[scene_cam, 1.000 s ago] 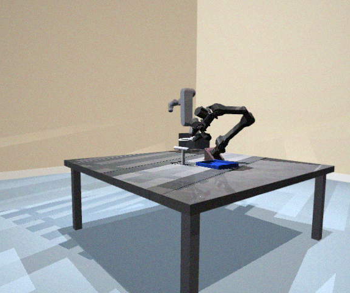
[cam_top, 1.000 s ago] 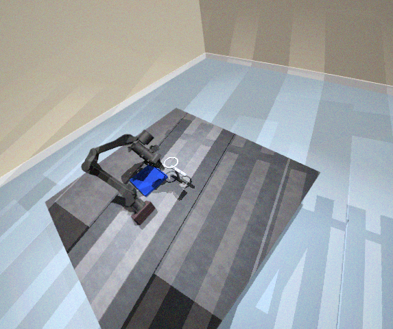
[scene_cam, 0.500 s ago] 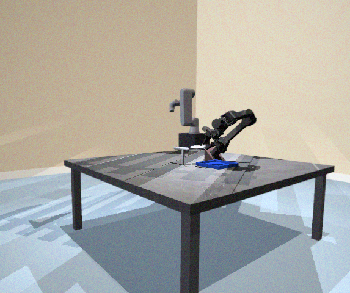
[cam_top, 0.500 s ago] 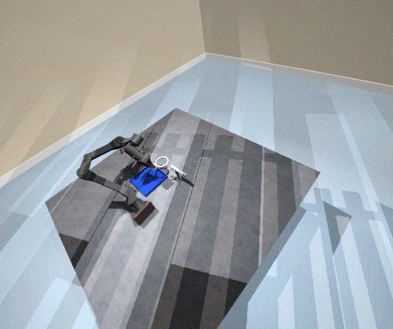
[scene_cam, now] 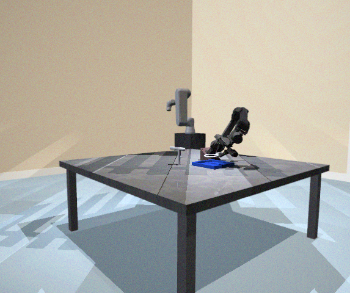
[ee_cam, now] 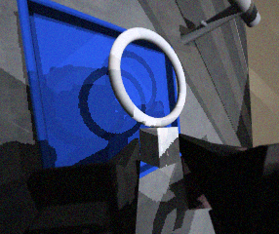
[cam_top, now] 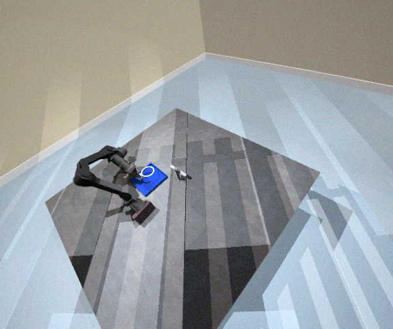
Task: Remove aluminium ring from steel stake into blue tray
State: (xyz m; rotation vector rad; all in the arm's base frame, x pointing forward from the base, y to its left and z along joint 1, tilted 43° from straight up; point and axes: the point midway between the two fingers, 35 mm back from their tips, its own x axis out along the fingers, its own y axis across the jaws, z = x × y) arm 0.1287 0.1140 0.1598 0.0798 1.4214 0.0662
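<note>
The aluminium ring is 50 mm ahead of my gripper tip. Round my gripper tip: blue tray 60 mm below, 40 mm ahead, 10 mm to the right.
</note>
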